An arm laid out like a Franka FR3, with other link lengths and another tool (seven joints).
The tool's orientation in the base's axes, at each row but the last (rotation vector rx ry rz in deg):
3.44 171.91 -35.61
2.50 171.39 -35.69
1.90 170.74 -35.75
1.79 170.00 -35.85
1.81 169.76 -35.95
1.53 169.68 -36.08
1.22 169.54 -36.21
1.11 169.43 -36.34
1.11 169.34 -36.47
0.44 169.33 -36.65
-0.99 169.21 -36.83
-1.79 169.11 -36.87
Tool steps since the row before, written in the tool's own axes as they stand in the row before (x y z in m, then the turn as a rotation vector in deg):
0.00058 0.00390 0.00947 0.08 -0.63 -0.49
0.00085 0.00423 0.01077 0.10 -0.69 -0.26
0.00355 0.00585 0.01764 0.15 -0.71 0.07
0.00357 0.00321 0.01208 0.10 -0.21 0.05
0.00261 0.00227 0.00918 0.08 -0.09 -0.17
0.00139 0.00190 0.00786 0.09 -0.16 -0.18
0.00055 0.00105 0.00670 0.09 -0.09 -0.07
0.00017 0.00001 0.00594 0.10 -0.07 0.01
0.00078 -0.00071 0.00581 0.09 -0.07 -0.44
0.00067 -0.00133 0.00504 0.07 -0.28 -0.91
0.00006 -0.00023 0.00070 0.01 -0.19 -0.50
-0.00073 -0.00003 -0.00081 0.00 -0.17 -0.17
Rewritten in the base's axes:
0.00027 -0.00018 -0.01025 -0.15 -0.38 0.69
0.00019 -0.00042 -0.01159 -0.15 -0.53 0.50
-0.00170 -0.00171 -0.01877 -0.17 -0.68 0.20
-0.00218 -0.00195 -0.01267 -0.10 -0.21 0.03
-0.00152 -0.00165 -0.00955 -0.10 -0.01 0.18
-0.00046 -0.00147 -0.00806 -0.12 -0.07 0.22
0.00023 -0.00178 -0.00656 -0.10 -0.05 0.09
0.00049 -0.00242 -0.00540 -0.10 -0.07 0.01
-0.00015 -0.00304 -0.00506 -0.14 0.12 0.42
-0.00013 -0.00330 -0.00409 -0.18 0.12 0.93
0.00002 -0.00050 -0.00054 -0.07 0.03 0.53
0.00063 0.00034 0.00083 -0.02 -0.08 0.22

